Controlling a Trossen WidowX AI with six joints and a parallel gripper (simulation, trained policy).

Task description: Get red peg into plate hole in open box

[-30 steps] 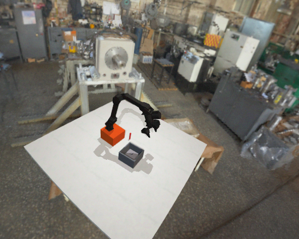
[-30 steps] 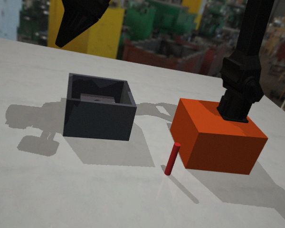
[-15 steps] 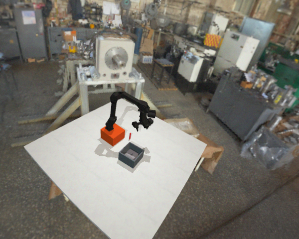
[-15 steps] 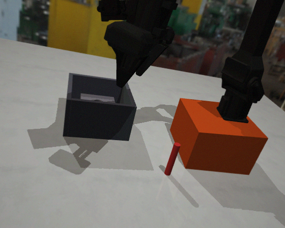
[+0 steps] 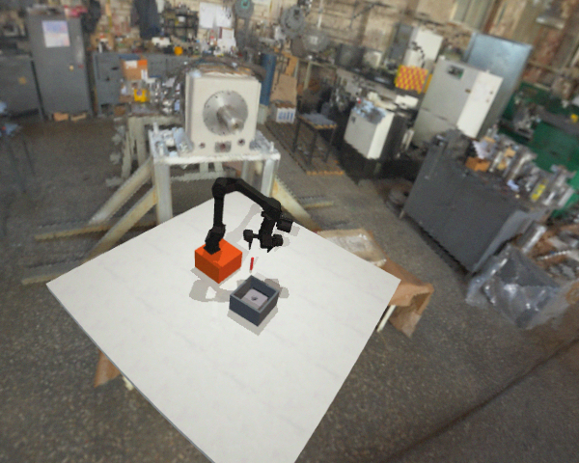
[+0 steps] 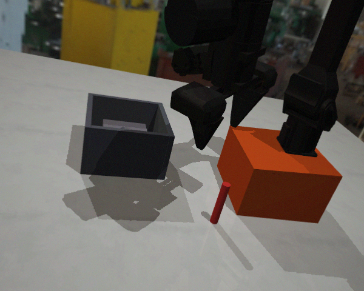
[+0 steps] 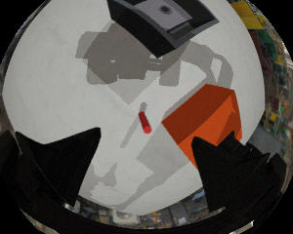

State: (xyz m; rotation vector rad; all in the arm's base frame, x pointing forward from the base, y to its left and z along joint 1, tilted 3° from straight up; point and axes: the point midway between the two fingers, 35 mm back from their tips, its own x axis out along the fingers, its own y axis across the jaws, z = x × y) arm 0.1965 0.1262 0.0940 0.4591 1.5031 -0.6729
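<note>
Now: the red peg 40 mm behind my gripper tip, 10 mm to the left of it and 120 mm below it. The rest, counted from my gripper tip: grey plate (140 mm ahead, 160 mm to the right, 110 mm below); then dark box (140 mm ahead, 160 mm to the right, 130 mm below).
</note>
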